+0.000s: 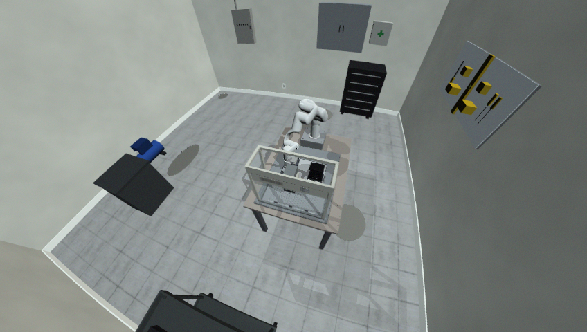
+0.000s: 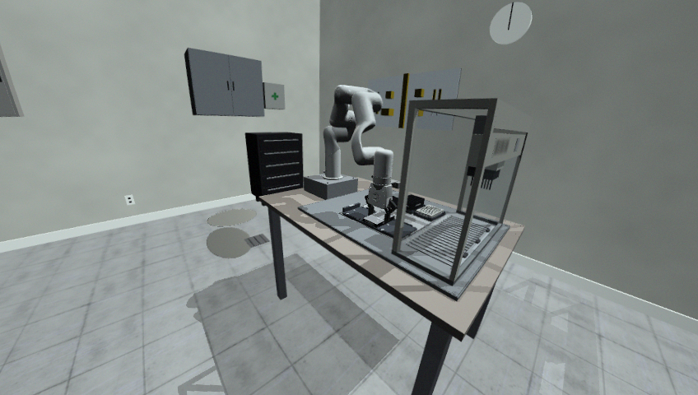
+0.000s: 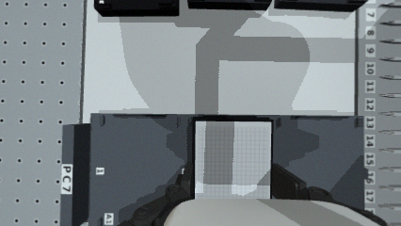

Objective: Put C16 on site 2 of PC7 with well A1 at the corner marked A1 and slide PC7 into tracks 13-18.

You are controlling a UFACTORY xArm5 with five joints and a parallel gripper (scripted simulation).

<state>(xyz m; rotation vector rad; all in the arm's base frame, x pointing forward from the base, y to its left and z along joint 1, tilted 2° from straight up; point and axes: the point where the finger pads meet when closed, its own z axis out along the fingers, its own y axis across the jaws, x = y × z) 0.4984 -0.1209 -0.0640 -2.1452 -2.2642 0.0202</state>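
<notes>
My gripper is now 1 cm past the carrier PC7 and 2 cm above it. Round my hand: nest S1: 13 cm behind, 25 cm to the left, 3 cm below; post: 20 cm ahead, 13 cm to the right, 22 cm above; white 96-well plate: 10 cm ahead, 27 cm to the left, 1 cm below.
</notes>
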